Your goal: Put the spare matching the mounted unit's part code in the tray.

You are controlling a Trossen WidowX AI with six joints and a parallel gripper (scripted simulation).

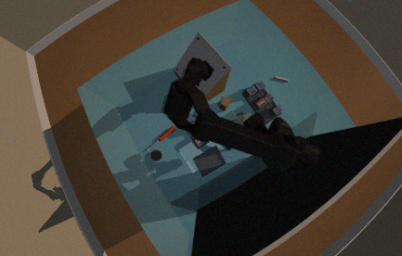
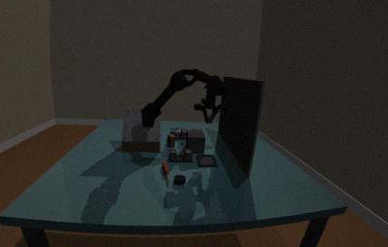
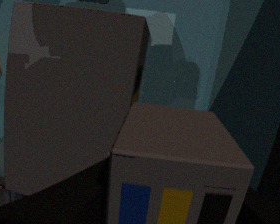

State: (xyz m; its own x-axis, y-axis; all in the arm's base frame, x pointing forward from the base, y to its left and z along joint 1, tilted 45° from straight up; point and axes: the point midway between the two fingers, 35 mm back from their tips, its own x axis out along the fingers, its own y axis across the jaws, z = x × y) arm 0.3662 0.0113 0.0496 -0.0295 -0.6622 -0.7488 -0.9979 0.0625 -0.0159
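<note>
My gripper tip is 19 cm to the left of the dark-rimmed tray, 17 cm above it and 5 cm past it. Also, from my gripper tip: spare unit 2 cm above; then tall dark panel 15 cm ahead, 5 cm above, 3 cm to the right; then brown cardboard box 22 cm behind, 14 cm below, 4 cm to the left.
</note>
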